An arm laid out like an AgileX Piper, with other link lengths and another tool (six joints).
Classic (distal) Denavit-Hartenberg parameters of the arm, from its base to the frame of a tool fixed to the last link. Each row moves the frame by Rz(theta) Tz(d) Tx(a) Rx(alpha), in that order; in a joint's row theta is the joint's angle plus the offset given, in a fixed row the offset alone. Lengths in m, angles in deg.
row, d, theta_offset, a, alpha
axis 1, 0.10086, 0, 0, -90
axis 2, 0, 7.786, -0.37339, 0
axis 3, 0, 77.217, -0.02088, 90
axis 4, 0.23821, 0, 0, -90
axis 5, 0, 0, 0, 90
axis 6, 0.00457, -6.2, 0.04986, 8.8
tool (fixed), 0.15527, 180, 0, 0
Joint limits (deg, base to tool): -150..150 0..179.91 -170..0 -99.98..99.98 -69.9..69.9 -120..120
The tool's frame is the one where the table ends.
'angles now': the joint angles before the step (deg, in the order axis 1, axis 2, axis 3, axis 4, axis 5, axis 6). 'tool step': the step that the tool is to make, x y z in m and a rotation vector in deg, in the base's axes. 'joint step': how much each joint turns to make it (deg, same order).
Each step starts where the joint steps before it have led.
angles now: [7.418 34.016 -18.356 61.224 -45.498 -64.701]
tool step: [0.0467 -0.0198 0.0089 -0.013 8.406 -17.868]
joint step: [-0.098 20.414 -6.183 7.753 -17.473 -2.139]
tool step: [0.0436 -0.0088 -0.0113 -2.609 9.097 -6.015]
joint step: [-4.253 13.474 -3.203 -0.663 -2.609 0.033]
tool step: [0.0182 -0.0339 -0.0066 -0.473 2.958 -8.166]
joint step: [-10.701 8.276 -4.008 -2.876 1.001 2.069]
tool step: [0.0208 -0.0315 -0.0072 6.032 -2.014 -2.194]
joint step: [-9.293 4.309 -6.206 -1.157 9.104 3.387]
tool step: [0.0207 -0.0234 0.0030 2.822 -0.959 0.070]
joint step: [-5.033 3.231 -6.082 -0.589 6.549 -0.016]
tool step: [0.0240 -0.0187 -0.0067 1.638 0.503 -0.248]
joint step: [-2.147 4.772 -4.797 -0.013 2.569 0.015]
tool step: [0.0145 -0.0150 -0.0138 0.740 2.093 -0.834]
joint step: [-1.328 4.290 -2.411 -0.290 0.401 -0.238]
